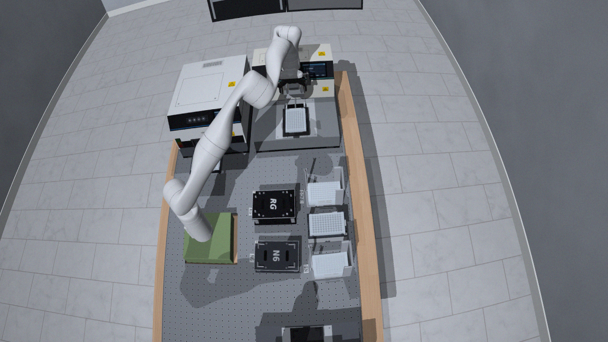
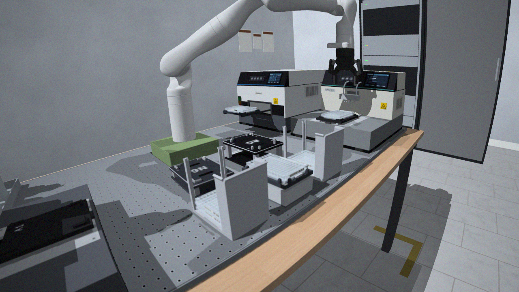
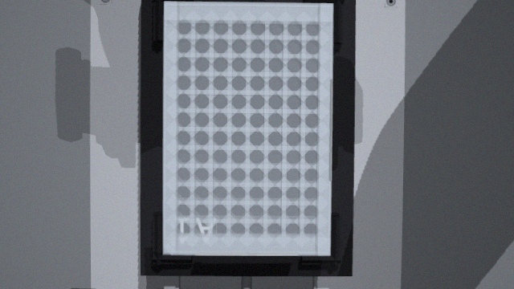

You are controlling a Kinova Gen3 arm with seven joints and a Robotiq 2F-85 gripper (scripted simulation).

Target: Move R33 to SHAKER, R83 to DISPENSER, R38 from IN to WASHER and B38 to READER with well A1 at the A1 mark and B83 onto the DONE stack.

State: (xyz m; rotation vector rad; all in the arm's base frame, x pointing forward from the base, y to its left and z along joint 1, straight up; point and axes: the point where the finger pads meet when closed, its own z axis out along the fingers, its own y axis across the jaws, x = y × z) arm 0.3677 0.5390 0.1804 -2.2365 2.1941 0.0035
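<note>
Now: hand 6 cm to the left of the plate R83 and 12 cm above it. Also, from my hand: plate B83: 11 cm ahead, 37 cm to the right, 19 cm below; then washer nest: 6 cm to the right, 13 cm below; then washer head: 4 cm to the left, 6 cm below.
</note>
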